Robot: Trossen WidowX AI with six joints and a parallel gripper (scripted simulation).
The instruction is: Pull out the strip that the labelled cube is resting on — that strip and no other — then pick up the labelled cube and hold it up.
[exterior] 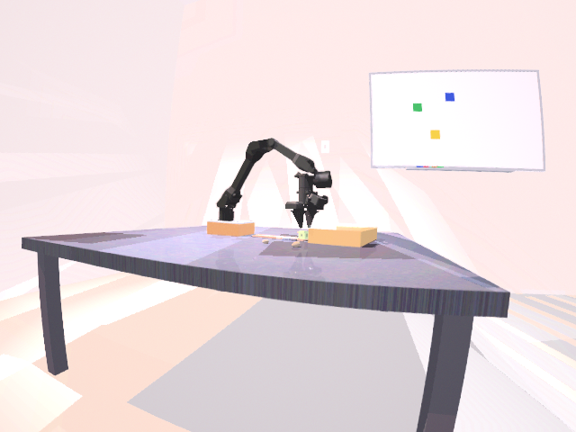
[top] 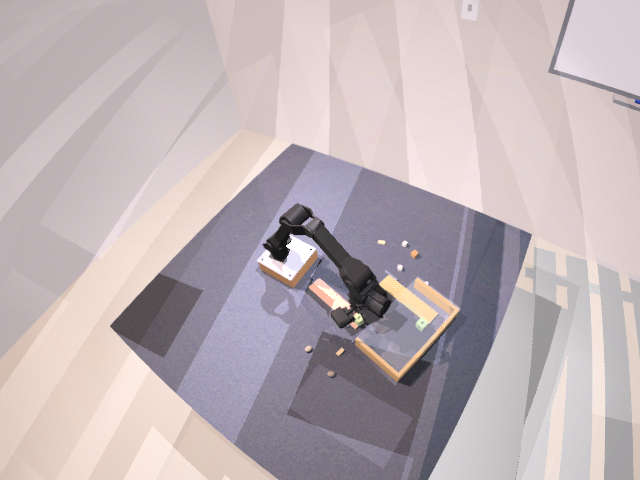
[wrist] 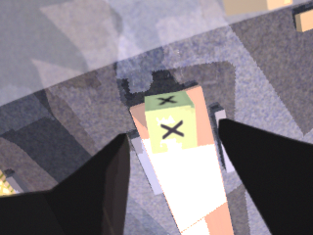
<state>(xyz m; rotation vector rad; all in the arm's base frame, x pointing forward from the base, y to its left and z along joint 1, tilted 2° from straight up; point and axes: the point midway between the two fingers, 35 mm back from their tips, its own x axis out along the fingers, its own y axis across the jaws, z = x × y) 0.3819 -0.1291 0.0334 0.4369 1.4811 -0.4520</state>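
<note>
Right now my gripper tip is 110 mm past the salmon strip, 40 mm to the right of it and 50 mm above it.
</note>
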